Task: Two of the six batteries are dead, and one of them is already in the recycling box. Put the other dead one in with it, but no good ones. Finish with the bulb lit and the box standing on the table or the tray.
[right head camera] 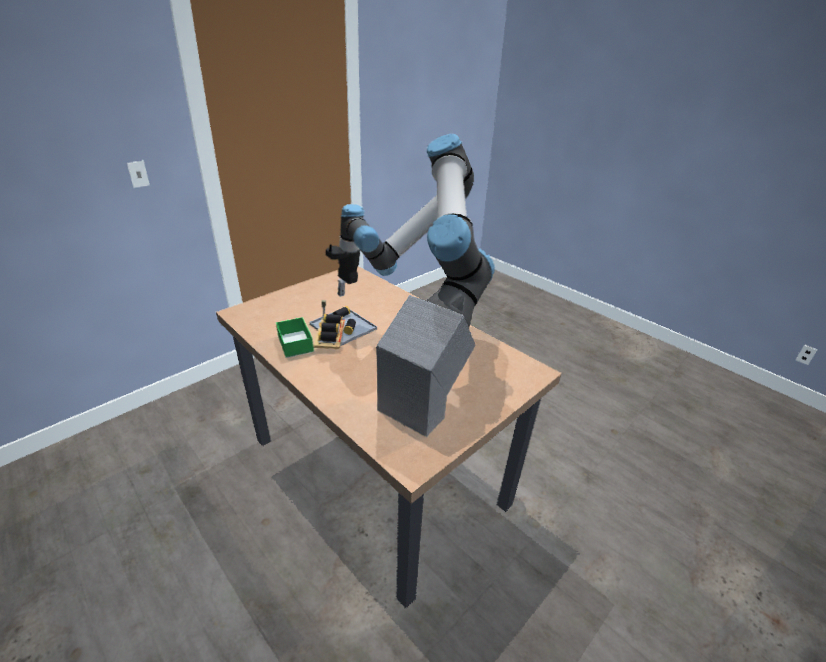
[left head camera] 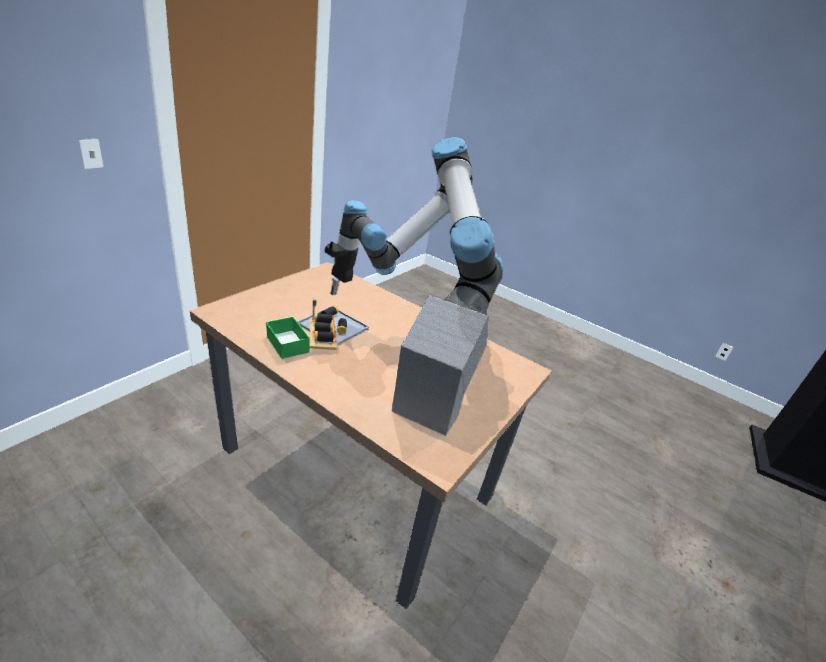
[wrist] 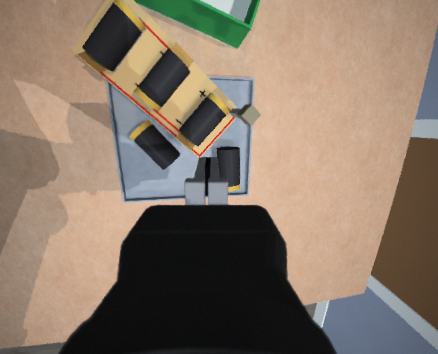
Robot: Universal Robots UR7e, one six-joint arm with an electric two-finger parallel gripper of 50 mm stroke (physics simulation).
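Frame: origin at the arm's base, x ahead, y left, z up, level; centimetres.
Seen in the pictures: gripper, between the fingertips: (right head camera: 341, 295) (left head camera: 333, 294) (wrist: 208, 168); arm's base, origin of its link: (right head camera: 443, 320) (left head camera: 459, 320).
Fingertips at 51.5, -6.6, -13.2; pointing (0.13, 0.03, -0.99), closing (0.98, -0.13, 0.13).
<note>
Pixels of each thing's top centre, then the offset from my fingertips to it, as dx, dy, dz. "pt": a spot on its surface instead. Level surfaces: height alone.
- grey tray, centre of its top: (wrist: 186, 142) (left head camera: 333, 323) (right head camera: 342, 324) -1.8, +1.5, -11.5
- post, a spot on its surface: (wrist: 249, 115) (left head camera: 315, 299) (right head camera: 324, 301) pt +5.1, +4.2, -2.7
- green box, centre of its top: (left head camera: 287, 329) (right head camera: 293, 329) +2.7, +21.2, -6.7
- wooden table, height of its surface: dz -12.6
My gripper (left head camera: 334, 292) (right head camera: 341, 293) (wrist: 208, 168) is shut and empty above the grey tray (left head camera: 355, 331) (right head camera: 361, 329) (wrist: 145, 185). The wooden battery holder (left head camera: 324, 345) (right head camera: 328, 344) (wrist: 132, 57) lies across the tray's corner and looks tilted, its upper-left end nearer the wrist camera. It bears three black batteries, (wrist: 114, 37) (wrist: 164, 77) (wrist: 204, 120) in the wrist view. A small beige block on a post (left head camera: 314, 304) (right head camera: 324, 304) (wrist: 249, 115) is at one end; no glow shows. Loose batteries (wrist: 156, 146) (wrist: 229, 165) lie on the tray. The green box (left head camera: 296, 346) (right head camera: 298, 346) (wrist: 210, 22) stands upright beside the holder; no battery is visible inside.
A large grey block (left head camera: 430, 372) (right head camera: 406, 379) stands on the wooden table (left head camera: 372, 406) (right head camera: 344, 399) near the arm's base. The green box is close to the holder's side, near the table's edge. The arm reaches over the table's far side.
</note>
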